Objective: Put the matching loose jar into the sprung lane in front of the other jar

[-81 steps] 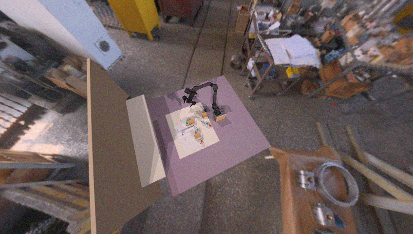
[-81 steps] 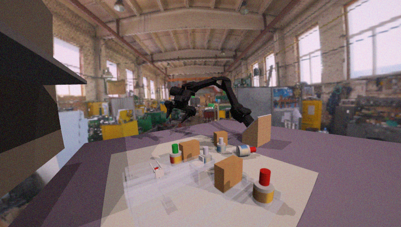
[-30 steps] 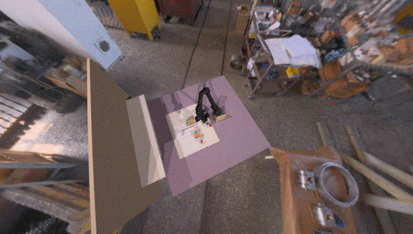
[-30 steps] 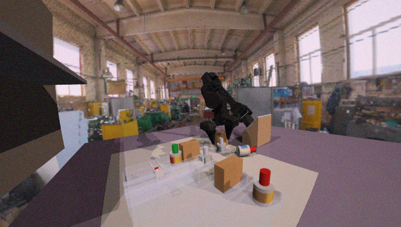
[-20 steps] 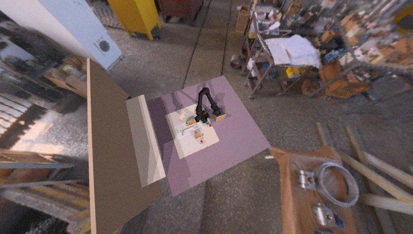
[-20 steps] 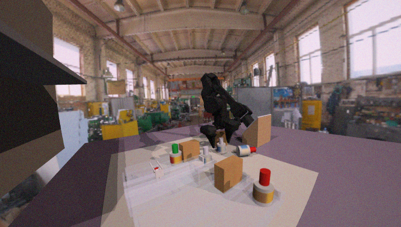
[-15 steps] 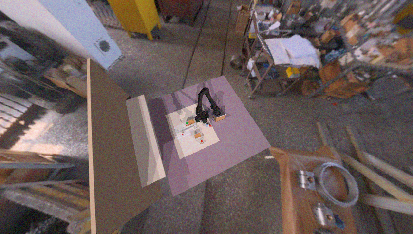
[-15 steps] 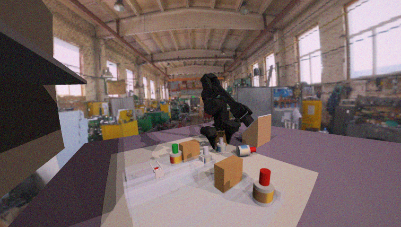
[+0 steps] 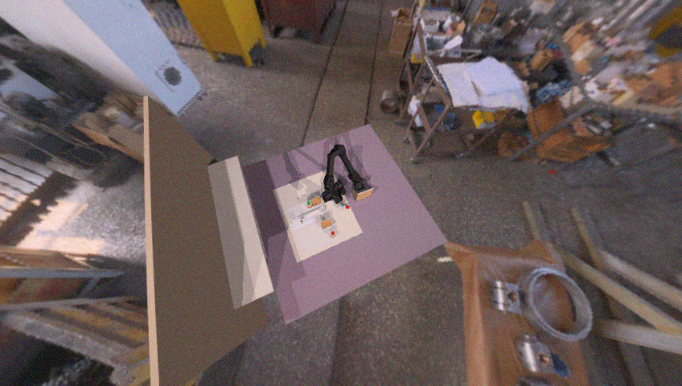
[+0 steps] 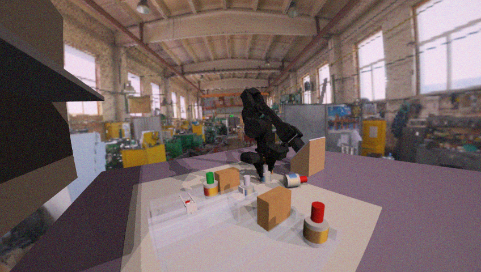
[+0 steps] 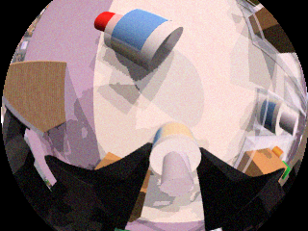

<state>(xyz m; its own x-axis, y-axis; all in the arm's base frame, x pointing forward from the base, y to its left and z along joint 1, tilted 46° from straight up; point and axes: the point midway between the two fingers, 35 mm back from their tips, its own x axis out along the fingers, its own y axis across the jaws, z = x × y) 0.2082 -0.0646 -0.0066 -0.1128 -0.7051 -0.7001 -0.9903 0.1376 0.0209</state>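
Now: gripper tip 28 cm short of the clear sprung lane, 5 cm to the right of it and 1 cm above it. From my gripper tip the other things lie so: red mark: 31 cm ahead, 6 cm to the left, 5 cm above.
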